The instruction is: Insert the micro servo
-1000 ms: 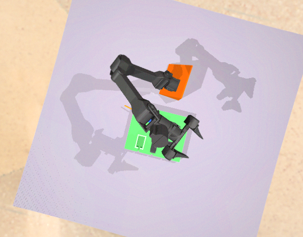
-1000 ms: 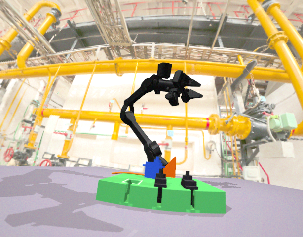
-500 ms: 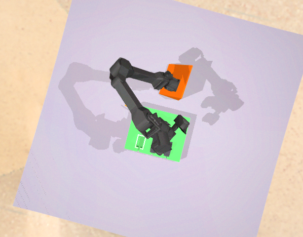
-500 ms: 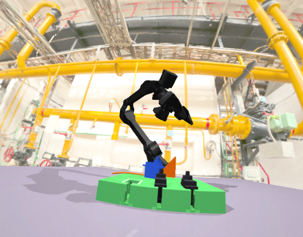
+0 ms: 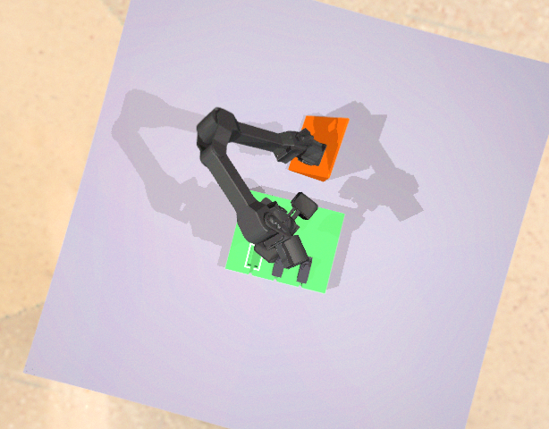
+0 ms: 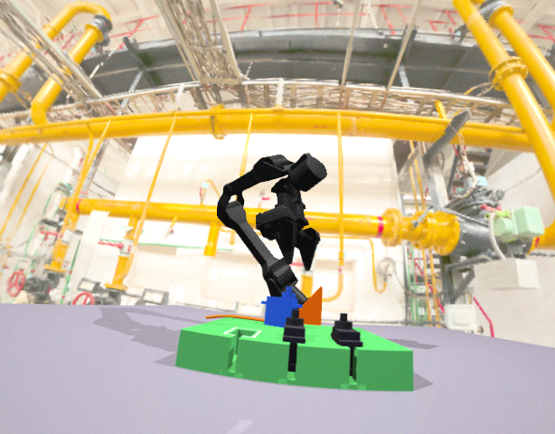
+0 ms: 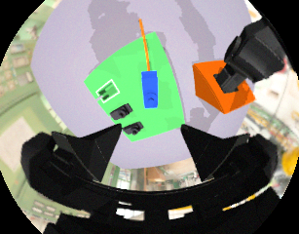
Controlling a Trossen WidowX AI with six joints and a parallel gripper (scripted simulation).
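Now: gripper tip 14 cm above the green deck.
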